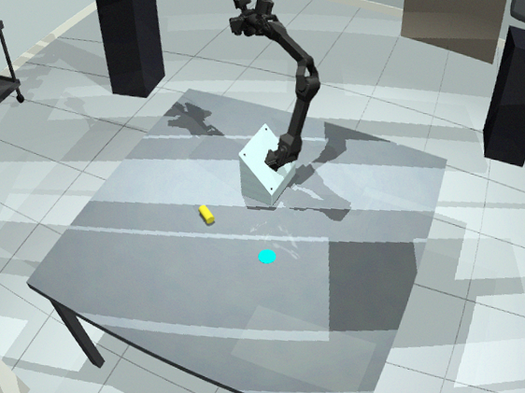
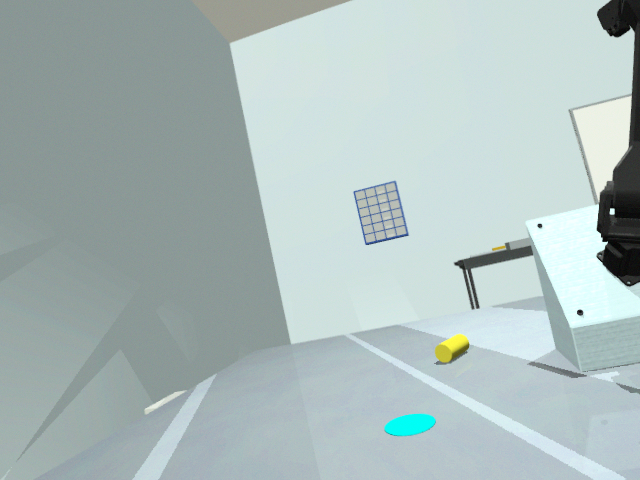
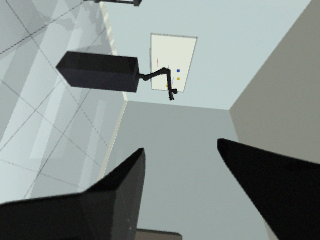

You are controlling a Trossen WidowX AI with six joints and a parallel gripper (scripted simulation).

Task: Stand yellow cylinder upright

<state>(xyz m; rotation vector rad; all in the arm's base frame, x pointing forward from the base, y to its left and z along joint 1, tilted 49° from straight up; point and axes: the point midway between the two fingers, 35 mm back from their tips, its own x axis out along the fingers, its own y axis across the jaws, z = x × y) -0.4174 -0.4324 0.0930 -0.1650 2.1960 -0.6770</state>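
Now: the yellow tall cylinder 59 cm ahead of my gripper tip, 56 cm below it and 7 cm to the left of it. Round my gripper tip: cyan circle 70 cm ahead, 58 cm below, 33 cm to the left.
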